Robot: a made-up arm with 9 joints. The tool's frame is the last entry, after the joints. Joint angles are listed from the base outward. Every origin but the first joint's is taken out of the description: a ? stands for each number. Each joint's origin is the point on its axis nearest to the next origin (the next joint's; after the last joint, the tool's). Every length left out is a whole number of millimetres.
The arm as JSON. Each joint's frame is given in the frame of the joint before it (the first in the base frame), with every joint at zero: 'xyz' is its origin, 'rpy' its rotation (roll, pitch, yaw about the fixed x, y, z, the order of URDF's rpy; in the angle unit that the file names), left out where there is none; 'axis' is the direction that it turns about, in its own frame. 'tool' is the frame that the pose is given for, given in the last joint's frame.
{
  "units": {
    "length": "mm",
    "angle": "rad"
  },
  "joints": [
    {
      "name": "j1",
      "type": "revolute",
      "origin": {
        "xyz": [
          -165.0,
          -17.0,
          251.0
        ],
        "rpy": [
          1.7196,
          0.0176,
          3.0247
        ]
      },
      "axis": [
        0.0,
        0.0,
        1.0
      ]
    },
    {
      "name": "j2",
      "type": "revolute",
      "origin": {
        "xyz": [
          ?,
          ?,
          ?
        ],
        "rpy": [
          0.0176,
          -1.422,
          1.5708
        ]
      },
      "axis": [
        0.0,
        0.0,
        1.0
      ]
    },
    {
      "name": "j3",
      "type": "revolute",
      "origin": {
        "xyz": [
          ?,
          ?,
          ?
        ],
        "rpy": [
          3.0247,
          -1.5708,
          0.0
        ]
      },
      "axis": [
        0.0,
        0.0,
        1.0
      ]
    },
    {
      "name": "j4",
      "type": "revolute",
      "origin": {
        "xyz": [
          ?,
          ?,
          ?
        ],
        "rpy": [
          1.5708,
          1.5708,
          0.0
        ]
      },
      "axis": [
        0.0,
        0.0,
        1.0
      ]
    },
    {
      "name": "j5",
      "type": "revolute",
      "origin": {
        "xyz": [
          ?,
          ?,
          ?
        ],
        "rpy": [
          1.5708,
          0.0,
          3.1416
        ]
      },
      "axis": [
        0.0,
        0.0,
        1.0
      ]
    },
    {
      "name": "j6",
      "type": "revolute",
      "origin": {
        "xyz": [
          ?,
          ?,
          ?
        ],
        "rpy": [
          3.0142,
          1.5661,
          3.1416
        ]
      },
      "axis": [
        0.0,
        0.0,
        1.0
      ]
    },
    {
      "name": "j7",
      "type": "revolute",
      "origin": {
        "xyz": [
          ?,
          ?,
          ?
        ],
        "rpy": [
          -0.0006,
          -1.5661,
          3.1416
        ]
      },
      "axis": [
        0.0,
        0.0,
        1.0
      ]
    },
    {
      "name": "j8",
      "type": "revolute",
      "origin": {
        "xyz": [
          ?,
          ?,
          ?
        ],
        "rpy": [
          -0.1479,
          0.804,
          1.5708
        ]
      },
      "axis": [
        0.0,
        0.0,
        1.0
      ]
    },
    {
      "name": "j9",
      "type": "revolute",
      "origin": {
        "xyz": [
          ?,
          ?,
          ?
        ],
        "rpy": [
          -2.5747,
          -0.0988,
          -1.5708
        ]
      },
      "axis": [
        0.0,
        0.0,
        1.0
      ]
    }
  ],
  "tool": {
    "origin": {
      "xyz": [
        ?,
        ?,
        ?
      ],
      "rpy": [
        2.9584,
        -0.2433,
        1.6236
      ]
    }
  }
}
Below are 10 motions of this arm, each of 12 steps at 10 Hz.
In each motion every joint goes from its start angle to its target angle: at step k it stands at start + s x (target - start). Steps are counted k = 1, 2, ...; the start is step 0. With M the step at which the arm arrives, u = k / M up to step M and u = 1 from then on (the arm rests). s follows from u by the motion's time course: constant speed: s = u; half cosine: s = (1 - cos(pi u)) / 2; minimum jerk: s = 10 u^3 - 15 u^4 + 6 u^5.
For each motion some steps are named. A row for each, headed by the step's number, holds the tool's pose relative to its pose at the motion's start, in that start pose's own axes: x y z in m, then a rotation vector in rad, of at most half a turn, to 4 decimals.
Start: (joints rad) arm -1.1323 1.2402 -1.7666 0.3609 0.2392 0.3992 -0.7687 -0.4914 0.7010
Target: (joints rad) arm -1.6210 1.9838 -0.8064 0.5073 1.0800 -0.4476 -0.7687 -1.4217 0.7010
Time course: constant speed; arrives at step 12
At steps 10, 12:
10: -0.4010 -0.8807 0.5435 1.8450 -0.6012 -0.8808
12: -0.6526 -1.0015 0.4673 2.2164 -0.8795 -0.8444

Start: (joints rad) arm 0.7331 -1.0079 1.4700 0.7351 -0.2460 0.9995 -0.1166 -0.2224 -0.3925
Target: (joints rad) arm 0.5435 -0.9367 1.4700 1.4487 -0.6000 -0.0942 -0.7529 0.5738 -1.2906
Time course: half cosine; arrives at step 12
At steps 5, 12:
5: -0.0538 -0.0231 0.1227 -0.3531 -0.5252 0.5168
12: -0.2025 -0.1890 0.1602 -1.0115 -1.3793 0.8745

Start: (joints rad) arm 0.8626 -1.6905 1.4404 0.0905 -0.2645 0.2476 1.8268 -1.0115 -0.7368
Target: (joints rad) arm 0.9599 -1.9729 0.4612 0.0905 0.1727 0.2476 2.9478 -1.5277 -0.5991
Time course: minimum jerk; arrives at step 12
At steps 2, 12:
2: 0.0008 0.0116 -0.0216 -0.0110 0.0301 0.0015
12: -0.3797 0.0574 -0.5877 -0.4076 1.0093 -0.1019

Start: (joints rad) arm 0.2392 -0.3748 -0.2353 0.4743 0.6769 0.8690 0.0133 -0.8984 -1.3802
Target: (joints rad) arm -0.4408 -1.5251 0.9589 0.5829 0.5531 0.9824 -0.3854 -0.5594 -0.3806
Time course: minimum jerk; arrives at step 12
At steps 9, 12:
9: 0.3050 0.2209 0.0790 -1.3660 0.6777 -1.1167
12: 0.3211 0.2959 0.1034 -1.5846 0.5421 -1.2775

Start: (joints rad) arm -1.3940 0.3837 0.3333 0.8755 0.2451 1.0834 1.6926 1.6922 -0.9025
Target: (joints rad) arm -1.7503 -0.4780 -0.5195 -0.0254 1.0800 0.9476 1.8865 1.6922 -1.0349
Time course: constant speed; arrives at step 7
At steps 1, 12:
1: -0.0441 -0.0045 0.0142 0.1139 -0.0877 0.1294
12: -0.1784 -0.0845 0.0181 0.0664 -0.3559 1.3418

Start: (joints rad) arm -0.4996 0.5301 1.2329 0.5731 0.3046 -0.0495 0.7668 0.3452 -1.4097
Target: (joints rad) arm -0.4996 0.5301 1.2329 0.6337 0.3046 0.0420 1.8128 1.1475 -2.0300
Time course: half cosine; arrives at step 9
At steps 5, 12:
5: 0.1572 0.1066 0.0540 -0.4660 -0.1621 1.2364
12: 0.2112 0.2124 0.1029 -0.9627 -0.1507 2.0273

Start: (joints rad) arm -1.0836 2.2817 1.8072 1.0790 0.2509 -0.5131 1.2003 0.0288 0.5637
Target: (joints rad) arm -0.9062 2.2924 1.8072 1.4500 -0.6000 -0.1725 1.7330 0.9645 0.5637
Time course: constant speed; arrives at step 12
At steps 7, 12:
7: -0.3163 -0.0062 -0.0681 -0.0386 -0.6135 0.9895
12: -0.4493 -0.0655 -0.1842 -0.1670 -1.3122 1.5748

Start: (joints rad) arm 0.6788 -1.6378 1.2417 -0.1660 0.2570 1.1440 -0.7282 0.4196 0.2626
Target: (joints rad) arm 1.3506 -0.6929 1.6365 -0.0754 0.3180 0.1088 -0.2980 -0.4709 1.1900
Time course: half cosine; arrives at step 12
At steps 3, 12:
3: 0.0456 0.0840 0.0607 0.1833 0.0012 0.0034
12: 0.0661 0.5737 0.3242 0.6433 0.9753 0.0067

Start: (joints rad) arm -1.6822 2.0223 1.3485 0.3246 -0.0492 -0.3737 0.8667 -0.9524 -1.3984
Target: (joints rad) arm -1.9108 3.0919 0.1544 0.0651 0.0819 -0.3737 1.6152 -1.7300 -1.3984
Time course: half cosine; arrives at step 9
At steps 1, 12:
1: -0.0062 0.0186 0.0078 -0.0115 -0.0345 0.0111
12: -0.1016 0.5305 -0.2254 -0.6043 -0.6594 -0.1332

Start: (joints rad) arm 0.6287 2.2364 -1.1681 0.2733 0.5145 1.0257 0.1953 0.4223 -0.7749
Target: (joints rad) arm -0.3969 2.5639 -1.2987 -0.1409 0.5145 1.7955 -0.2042 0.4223 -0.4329
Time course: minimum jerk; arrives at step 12
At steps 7, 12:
7: -0.0652 0.3394 -0.3236 0.8825 0.1194 -0.8054
12: 0.0224 0.6002 -0.3639 1.4562 0.2880 -1.0888

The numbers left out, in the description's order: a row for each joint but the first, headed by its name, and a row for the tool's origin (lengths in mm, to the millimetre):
j2: 146.0 -70.0 0.0
j3: -82.0 -11.0 0.0
j4: -40.0 230.0 0.0
j5: 260.0 -199.0 0.0
j6: -50.0 15.0 0.0
j7: 65.0 76.0 0.0
j8: 16.0 -367.0 0.0
j9: -36.0 -147.0 0.0
tool: 18.0 -34.0 0.0

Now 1 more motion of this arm.
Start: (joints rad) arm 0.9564 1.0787 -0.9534 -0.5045 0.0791 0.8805 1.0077 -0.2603 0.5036
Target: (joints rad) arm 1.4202 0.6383 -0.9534 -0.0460 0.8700 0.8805 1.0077 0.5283 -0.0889
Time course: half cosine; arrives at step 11
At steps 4, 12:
4: -0.0190 -0.0895 0.0850 -0.0655 -0.1129 0.4166
12: 0.1266 -0.2798 0.2404 -0.0806 -0.3310 1.2099

